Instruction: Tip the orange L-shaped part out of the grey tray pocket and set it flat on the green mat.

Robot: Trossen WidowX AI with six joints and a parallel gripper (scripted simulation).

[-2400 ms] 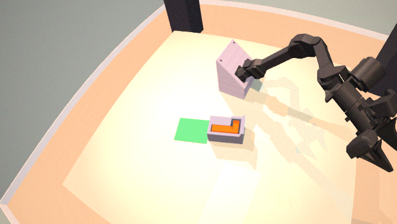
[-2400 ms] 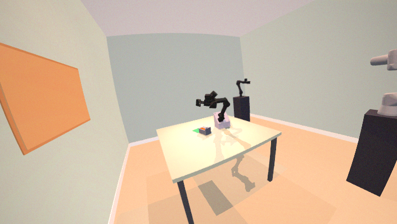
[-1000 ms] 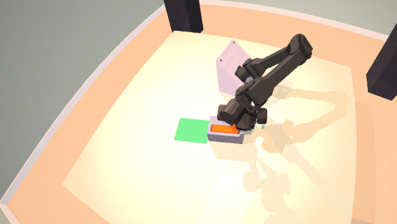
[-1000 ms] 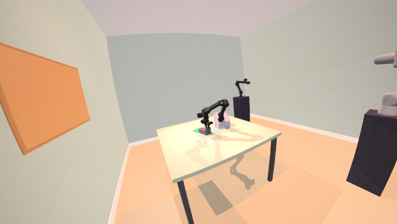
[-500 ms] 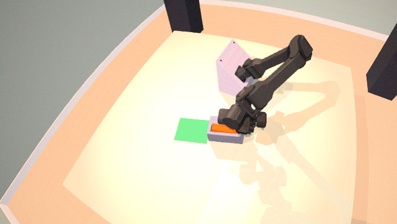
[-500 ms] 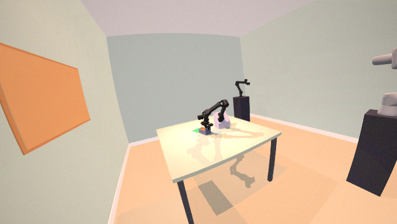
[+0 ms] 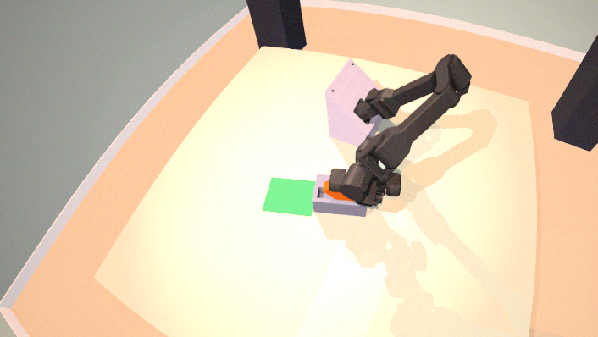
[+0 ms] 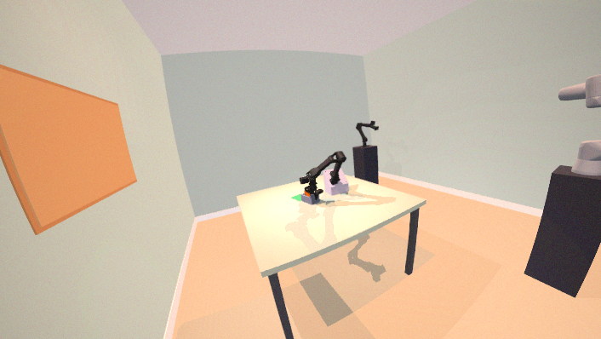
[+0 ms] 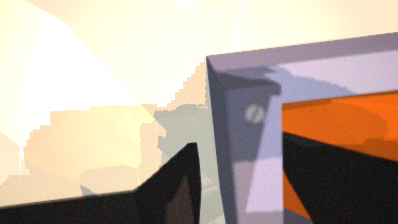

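The orange L-shaped part is 5 cm to the right of my gripper tip, 1 cm ahead of it and 1 cm above it. Round my gripper tip: green mat 21 cm to the right, 6 cm ahead, 5 cm below.
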